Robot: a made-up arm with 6 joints. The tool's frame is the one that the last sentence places.
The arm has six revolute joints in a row. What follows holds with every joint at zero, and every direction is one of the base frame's.
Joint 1 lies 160.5 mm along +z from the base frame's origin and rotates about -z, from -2.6 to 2.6 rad.
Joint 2 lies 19.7 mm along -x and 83 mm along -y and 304.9 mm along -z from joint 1 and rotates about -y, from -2.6 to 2.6 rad.
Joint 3 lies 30.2 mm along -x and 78.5 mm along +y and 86.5 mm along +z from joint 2 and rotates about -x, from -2.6 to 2.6 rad.
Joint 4 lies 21.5 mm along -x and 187.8 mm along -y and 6.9 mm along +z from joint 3 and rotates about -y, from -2.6 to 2.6 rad.
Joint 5 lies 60.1 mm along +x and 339.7 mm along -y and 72.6 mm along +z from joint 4 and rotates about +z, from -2.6 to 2.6 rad.
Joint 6 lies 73.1 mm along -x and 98.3 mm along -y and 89.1 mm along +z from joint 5 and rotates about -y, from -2.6 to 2.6 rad.
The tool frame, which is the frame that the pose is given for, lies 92.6 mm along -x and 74.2 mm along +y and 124.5 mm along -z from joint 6; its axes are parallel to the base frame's.
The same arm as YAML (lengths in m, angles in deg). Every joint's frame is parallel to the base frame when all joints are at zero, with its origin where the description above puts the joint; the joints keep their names.
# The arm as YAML. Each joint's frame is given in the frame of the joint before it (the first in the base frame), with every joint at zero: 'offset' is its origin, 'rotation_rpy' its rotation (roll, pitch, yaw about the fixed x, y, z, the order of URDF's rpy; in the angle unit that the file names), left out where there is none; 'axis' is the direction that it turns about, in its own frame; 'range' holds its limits. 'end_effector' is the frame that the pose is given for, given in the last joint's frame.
length_unit: m
angle_unit: deg
chain:
  - id: joint 1
    offset: [0.0, 0.0, 0.1605]
    axis: [0.0, 0.0, -1.0]
    range: [-148.97, 148.97]
  - id: joint 2
    offset: [-0.0197, -0.083, -0.3049]
    axis: [0.0, -1.0, 0.0]
    range: [-148.97, 148.97]
  - id: joint 3
    offset: [-0.0302, 0.0785, 0.0865]
    axis: [-1.0, 0.0, 0.0]
    range: [-148.97, 148.97]
  - id: joint 4
    offset: [-0.0215, -0.1878, 0.0069]
    axis: [0.0, -1.0, 0.0]
    range: [-148.97, 148.97]
  - id: joint 5
    offset: [0.0601, -0.3397, 0.0726]
    axis: [0.0, 0.0, 1.0]
    range: [-148.97, 148.97]
  - id: joint 6
    offset: [-0.0731, -0.0983, 0.0891]
    axis: [0.0, -1.0, 0.0]
    range: [-148.97, 148.97]
end_effector:
  offset: [-0.0926, 0.0742, -0.1245]

